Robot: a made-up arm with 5 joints. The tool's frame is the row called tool.
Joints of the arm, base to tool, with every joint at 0 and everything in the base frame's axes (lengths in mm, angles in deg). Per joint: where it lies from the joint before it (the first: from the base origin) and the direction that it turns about. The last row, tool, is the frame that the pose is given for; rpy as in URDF.
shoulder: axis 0 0 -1 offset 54.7 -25.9 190.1
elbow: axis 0 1 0 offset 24.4 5.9 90.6
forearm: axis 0 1 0 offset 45.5 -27.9 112
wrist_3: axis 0 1 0 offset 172.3 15.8 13
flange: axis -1 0 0 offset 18 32.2 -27.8
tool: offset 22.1 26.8 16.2 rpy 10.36 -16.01 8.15
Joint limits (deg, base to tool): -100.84..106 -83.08..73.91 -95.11..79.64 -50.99..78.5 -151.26..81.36
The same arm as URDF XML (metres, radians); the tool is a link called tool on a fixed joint. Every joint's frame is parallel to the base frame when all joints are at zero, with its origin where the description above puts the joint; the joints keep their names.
<robot name="arm">
<joint name="shoulder" type="revolute"><parent link="base"/><child link="link1"/><origin xyz="0.0547 -0.0259 0.1901" rpy="0 0 0"/><axis xyz="0 0 -1"/><limit lower="-1.76" upper="1.85"/></joint>
<joint name="elbow" type="revolute"><parent link="link1"/><child link="link2"/><origin xyz="0.0244 0.0059 0.0906" rpy="0 0 0"/><axis xyz="0 1 0"/><limit lower="-1.45" upper="1.29"/></joint>
<joint name="forearm" type="revolute"><parent link="link2"/><child link="link3"/><origin xyz="0.0455 -0.0279 0.112" rpy="0 0 0"/><axis xyz="0 1 0"/><limit lower="-1.66" upper="1.39"/></joint>
<joint name="wrist_3" type="revolute"><parent link="link3"/><child link="link4"/><origin xyz="0.1723 0.0158 0.013" rpy="0 0 0"/><axis xyz="0 1 0"/><limit lower="-0.8899" upper="1.3701"/></joint>
<joint name="flange" type="revolute"><parent link="link4"/><child link="link5"/><origin xyz="0.018 0.0322 -0.0278" rpy="0 0 0"/><axis xyz="-1 0 0"/><limit lower="-2.64" upper="1.42"/></joint>
<joint name="tool_fixed" type="fixed"><parent link="link5"/><child link="tool"/><origin xyz="0.0221 0.0268 0.0162" rpy="0.1808 -0.2794 0.1422"/></joint>
<link name="base"/>
<link name="link1"/>
<link name="link2"/>
<link name="link3"/>
<link name="link4"/>
<link name="link5"/>
<link name="tool"/>
</robot>

